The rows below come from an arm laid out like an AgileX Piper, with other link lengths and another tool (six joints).
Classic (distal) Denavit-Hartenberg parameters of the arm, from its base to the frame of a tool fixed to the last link. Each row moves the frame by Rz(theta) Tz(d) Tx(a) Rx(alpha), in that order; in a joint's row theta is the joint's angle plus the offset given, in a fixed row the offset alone. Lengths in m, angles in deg.
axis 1: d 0.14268  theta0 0  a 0  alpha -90
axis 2: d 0  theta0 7.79  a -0.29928  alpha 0
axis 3: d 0  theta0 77.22  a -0.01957  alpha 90
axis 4: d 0.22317  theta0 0  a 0  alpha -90
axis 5: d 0  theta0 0  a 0  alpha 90
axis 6: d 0.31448  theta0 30.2  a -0.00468  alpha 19
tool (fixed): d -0.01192  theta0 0  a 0  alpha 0
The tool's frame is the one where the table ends.
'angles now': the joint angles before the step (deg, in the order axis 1, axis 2, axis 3, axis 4, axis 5, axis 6). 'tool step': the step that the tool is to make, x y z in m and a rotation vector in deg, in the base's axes. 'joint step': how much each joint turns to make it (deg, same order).
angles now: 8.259, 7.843, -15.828, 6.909, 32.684, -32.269
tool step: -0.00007, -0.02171, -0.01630, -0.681, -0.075, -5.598
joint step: -5.590, -3.299, 3.127, -0.472, 0.178, -0.234
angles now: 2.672, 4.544, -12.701, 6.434, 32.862, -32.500
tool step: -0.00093, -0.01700, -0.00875, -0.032, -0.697, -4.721
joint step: -4.727, -2.994, 2.149, -0.036, 0.149, 0.004
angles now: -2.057, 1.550, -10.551, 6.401, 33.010, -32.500
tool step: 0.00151, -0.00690, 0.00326, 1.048, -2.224, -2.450
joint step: -2.559, -2.035, 1.386, 1.165, -1.522, 0.001
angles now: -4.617, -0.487, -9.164, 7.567, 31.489, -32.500
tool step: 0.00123, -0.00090, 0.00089, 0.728, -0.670, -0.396
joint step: -0.086, -0.247, 0.587, 0.069, -1.006, 0.710
